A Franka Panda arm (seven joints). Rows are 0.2 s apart.
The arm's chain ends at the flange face. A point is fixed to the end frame.
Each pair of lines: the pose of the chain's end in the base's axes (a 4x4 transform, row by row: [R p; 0 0 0 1], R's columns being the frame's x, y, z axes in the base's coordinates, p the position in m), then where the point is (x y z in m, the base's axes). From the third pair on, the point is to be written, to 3 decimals.
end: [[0.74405, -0.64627, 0.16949, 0.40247], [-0.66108, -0.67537, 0.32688, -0.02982], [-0.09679, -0.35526, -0.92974, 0.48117], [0, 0, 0, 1]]
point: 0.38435 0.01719 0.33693
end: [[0.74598, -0.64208, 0.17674, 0.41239], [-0.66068, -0.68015, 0.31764, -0.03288], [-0.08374, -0.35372, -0.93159, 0.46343], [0, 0, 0, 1]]
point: 0.39540 0.01262 0.31857
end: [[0.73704, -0.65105, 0.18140, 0.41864], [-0.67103, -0.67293, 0.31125, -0.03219], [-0.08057, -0.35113, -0.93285, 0.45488], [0, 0, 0, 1]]
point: 0.402 0.013 0.310
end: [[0.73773, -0.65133, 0.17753, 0.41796], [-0.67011, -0.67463, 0.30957, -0.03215], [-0.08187, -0.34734, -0.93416, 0.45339], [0, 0, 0, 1]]
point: 0.401 0.013 0.308
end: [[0.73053, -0.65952, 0.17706, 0.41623], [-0.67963, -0.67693, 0.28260, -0.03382], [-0.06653, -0.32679, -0.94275, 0.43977], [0, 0, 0, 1]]
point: 0.399 0.007 0.294
